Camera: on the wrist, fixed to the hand. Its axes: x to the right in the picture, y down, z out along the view.
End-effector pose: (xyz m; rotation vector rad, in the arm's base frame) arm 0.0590 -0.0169 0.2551 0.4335 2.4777 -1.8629
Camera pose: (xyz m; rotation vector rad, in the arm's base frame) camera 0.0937 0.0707 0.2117 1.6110 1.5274 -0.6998
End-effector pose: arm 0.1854 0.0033 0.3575 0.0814 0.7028 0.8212
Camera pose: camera 0.0909 0.0325 0.3263 0.1830 0.4377 2.3388
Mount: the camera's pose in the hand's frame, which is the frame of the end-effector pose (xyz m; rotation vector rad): -0.0072 0.0708 -0.0754 -0.4209 0.0664 1.4384
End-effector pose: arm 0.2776 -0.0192 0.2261 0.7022 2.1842 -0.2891
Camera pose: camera 0.2742 0.0678 0.2824 1.7606 1.2286 0.8952
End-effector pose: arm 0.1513 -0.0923 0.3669 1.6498 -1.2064 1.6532
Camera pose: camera 0.0535 -0.0605 0.3534 -0.2602 2.4796 -1.6254
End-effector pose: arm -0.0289 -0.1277 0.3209 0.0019 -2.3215 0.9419
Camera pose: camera 0.0025 -0.0291 0.3139 -1.9994 -2.1787 0.9214
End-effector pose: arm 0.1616 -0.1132 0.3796 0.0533 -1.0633 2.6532
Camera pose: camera 0.1545 -0.1123 0.2762 0.6868 1.1037 -1.6922
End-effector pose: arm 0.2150 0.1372 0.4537 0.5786 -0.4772 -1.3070
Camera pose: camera 0.3141 0.1649 0.4411 -0.1431 -0.3923 0.0182
